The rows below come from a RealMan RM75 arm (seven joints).
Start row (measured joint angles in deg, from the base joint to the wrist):
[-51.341 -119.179 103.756 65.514 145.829 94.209 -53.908]
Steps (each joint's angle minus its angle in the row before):
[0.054 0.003 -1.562 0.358 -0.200 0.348 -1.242]
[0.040 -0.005 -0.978 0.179 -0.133 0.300 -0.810]
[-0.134 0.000 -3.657 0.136 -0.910 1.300 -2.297]
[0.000 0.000 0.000 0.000 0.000 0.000 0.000]
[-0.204 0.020 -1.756 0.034 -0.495 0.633 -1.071]
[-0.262 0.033 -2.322 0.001 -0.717 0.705 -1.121]
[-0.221 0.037 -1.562 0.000 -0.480 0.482 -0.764]
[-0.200 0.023 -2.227 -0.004 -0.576 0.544 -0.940]
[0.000 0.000 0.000 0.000 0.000 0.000 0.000]
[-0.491 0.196 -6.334 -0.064 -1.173 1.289 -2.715]
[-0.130 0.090 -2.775 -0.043 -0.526 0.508 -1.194]
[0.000 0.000 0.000 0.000 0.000 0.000 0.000]
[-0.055 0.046 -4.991 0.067 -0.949 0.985 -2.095]
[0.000 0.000 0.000 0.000 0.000 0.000 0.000]
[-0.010 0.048 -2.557 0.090 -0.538 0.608 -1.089]
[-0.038 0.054 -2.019 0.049 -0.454 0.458 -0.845]
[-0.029 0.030 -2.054 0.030 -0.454 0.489 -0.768]
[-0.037 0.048 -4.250 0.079 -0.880 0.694 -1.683]
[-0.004 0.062 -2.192 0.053 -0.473 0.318 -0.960]
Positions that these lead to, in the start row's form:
[-51.287 -119.176 102.194 65.872 145.629 94.557 -55.150]
[-51.247 -119.181 101.216 66.051 145.496 94.857 -55.960]
[-51.381 -119.181 97.559 66.187 144.586 96.157 -58.257]
[-51.381 -119.181 97.559 66.187 144.586 96.157 -58.257]
[-51.585 -119.161 95.803 66.221 144.091 96.790 -59.328]
[-51.847 -119.128 93.481 66.222 143.374 97.495 -60.449]
[-52.068 -119.091 91.919 66.222 142.894 97.977 -61.213]
[-52.268 -119.068 89.692 66.218 142.318 98.521 -62.153]
[-52.268 -119.068 89.692 66.218 142.318 98.521 -62.153]
[-52.759 -118.872 83.358 66.154 141.145 99.810 -64.868]
[-52.889 -118.782 80.583 66.111 140.619 100.318 -66.062]
[-52.889 -118.782 80.583 66.111 140.619 100.318 -66.062]
[-52.944 -118.736 75.592 66.178 139.670 101.303 -68.157]
[-52.944 -118.736 75.592 66.178 139.670 101.303 -68.157]
[-52.954 -118.688 73.035 66.268 139.132 101.911 -69.246]
[-52.992 -118.634 71.016 66.317 138.678 102.369 -70.091]
[-53.021 -118.604 68.962 66.347 138.224 102.858 -70.859]
[-53.058 -118.556 64.712 66.426 137.344 103.552 -72.542]
[-53.062 -118.494 62.520 66.479 136.871 103.870 -73.502]

